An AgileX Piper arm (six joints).
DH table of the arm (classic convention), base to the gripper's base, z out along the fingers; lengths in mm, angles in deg. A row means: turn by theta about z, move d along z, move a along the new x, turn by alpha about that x. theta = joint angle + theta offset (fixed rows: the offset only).
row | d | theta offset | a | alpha
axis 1 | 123 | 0 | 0 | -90
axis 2 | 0 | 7.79 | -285.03 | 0
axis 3 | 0 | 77.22 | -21.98 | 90
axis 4 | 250.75 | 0 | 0 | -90
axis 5 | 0 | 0 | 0 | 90
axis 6 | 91 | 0 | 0 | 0
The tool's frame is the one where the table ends.
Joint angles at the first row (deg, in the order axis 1, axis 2, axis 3, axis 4, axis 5, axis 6):
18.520, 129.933, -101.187, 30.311, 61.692, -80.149
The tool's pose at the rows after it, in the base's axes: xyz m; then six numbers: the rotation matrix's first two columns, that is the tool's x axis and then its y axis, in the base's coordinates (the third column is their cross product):
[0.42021 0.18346 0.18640 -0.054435 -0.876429 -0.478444 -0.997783 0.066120 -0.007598]
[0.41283 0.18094 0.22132 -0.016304 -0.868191 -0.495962 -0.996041 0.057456 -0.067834]
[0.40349 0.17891 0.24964 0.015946 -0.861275 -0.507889 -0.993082 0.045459 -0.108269]
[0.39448 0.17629 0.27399 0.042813 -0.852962 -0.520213 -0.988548 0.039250 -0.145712]
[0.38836 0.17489 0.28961 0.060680 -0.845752 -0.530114 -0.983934 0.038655 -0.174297]
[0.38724 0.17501 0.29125 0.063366 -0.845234 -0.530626 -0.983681 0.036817 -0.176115]
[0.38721 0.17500 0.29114 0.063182 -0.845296 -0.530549 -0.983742 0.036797 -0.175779]
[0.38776 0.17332 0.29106 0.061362 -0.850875 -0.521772 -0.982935 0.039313 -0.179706]
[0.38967 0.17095 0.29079 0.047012 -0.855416 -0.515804 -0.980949 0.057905 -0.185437]
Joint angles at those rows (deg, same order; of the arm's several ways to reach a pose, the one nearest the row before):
18.577, 125.676, -101.049, 29.942, 61.810, -80.150
18.578, 121.210, -101.047, 29.622, 62.737, -80.149
18.682, 117.493, -101.046, 29.439, 64.110, -80.098
18.681, 114.247, -101.047, 29.502, 65.111, -80.100
18.725, 112.152, -101.046, 29.674, 65.393, -80.099
18.784, 111.896, -101.003, 29.674, 65.506, -80.098
18.784, 111.895, -100.980, 29.674, 65.504, -80.099
18.664, 111.846, -100.982, 28.991, 65.446, -79.892
18.427, 111.851, -100.980, 28.277, 64.823, -79.060

